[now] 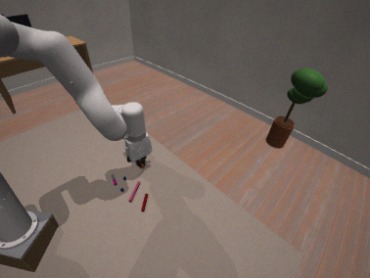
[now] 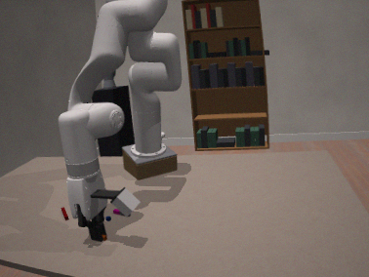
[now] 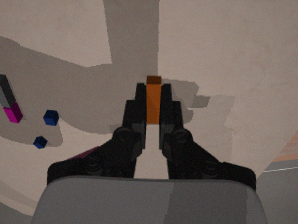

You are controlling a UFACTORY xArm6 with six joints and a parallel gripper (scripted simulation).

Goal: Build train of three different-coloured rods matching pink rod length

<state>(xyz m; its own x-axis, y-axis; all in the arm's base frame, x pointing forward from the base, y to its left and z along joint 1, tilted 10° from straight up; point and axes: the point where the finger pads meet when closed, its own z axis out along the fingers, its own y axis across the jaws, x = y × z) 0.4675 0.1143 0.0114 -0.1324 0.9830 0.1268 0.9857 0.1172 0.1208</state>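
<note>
Right now the orange rod is 20 mm below my hand. From my hand the other things lie so: grey rod: 130 mm behind, 20 mm below, 10 mm to the right; pink rod: 120 mm to the right, 80 mm behind, 20 mm below; magenta rod: 130 mm behind, 40 mm to the right, 20 mm below.
</note>
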